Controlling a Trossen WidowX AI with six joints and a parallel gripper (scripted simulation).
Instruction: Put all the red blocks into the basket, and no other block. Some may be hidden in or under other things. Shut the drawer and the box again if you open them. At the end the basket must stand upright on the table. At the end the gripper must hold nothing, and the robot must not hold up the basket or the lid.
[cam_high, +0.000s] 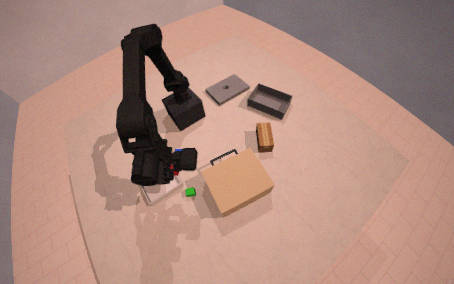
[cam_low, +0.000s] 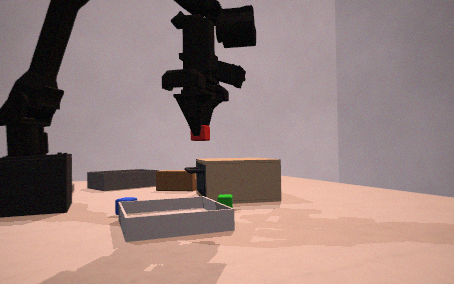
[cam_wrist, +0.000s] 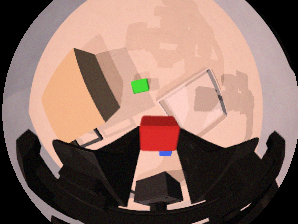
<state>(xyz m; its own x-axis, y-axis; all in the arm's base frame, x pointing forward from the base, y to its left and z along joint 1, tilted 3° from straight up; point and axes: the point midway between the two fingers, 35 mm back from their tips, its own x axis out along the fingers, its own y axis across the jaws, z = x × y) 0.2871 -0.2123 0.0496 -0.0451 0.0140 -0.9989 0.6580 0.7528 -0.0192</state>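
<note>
Right now my hand is 26 cm past the grey flat piece, 45 cm to the right of it and 15 cm above it. The rest, counted from my hand: blue block 12 cm behind, 6 cm to the left, 16 cm below; drawer 12 cm ahead, 15 cm to the left, 13 cm below; grey basket 8 cm behind, 7 cm to the right, 16 cm below.
</note>
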